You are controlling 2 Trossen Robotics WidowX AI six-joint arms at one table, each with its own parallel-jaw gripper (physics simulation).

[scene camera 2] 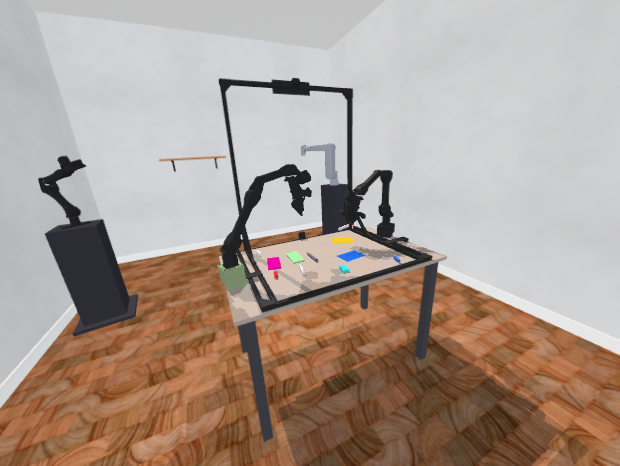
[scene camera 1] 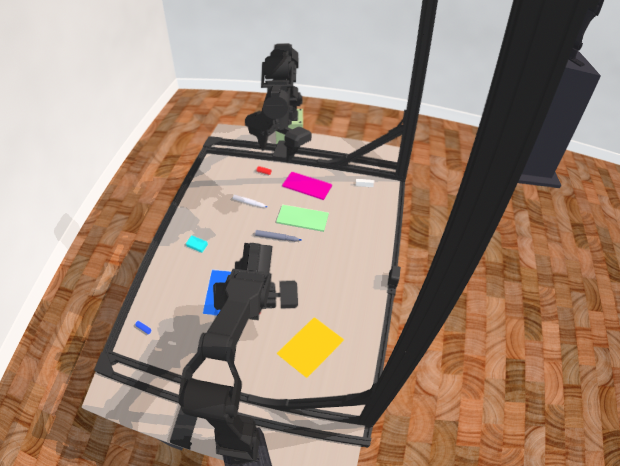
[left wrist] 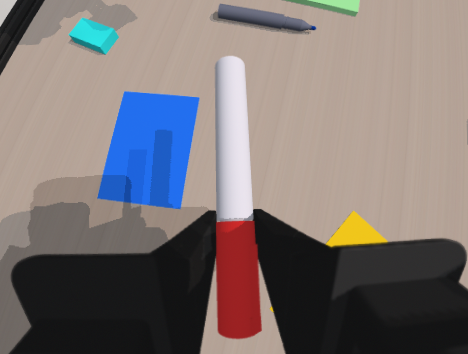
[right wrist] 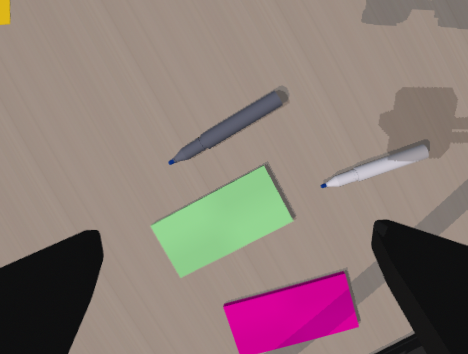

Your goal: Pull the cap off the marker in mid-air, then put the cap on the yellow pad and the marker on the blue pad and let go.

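Places are measured from the left arm's base along level axes (x ahead, y left, z up), in metres.
Pixels of known places: left gripper, fingertip midpoint: [scene camera 2: 348,226] [left wrist: 234,218]; right gripper, fingertip midpoint: [scene camera 2: 302,213] [scene camera 1: 275,156] [right wrist: 238,239]; left arm's base at its link origin: [scene camera 2: 386,224] [scene camera 1: 243,450]; right arm's base at its link origin: [scene camera 2: 230,265] [scene camera 1: 289,116].
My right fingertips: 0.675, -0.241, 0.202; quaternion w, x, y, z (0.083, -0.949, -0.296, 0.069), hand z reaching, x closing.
Ahead of a thing's pixels: the offset from my right fingertips to its top centre, as dx, dy, dz.
The marker has a white body {-0.292, +0.117, -0.128} [left wrist: 233,145] [scene camera 2: 343,227] and a red cap {-0.338, +0.125, -0.126} [left wrist: 237,285]; they are joined. My left gripper [left wrist: 234,218] is shut on the red cap and holds the marker above the table, the white body pointing away from the wrist camera. In scene camera 1 the left arm hides most of the marker. The blue pad {-0.196, +0.207, -0.290} [scene camera 1: 218,278] [scene camera 2: 350,256] [left wrist: 155,115] lies left of the marker in the left wrist view. The yellow pad {-0.414, +0.015, -0.290} [scene camera 1: 310,345] [scene camera 2: 342,240] [left wrist: 355,231] lies to the right. My right gripper [right wrist: 238,239] [scene camera 2: 300,212] is open and empty, high over the table's other end.
A green pad {+0.013, -0.074, -0.282} [scene camera 1: 302,217] [right wrist: 220,220], a magenta pad {+0.148, -0.124, -0.282} [scene camera 1: 306,185] [right wrist: 295,315], a grey pen {-0.043, +0.015, -0.271} [scene camera 1: 277,235] [left wrist: 255,17] [right wrist: 240,120] and a white pen {+0.120, +0.075, -0.274} [scene camera 1: 249,201] [right wrist: 390,164] lie uncapped or flat mid-table. A cyan block {-0.006, +0.269, -0.275} [scene camera 1: 196,244] [left wrist: 94,36] lies at the left.
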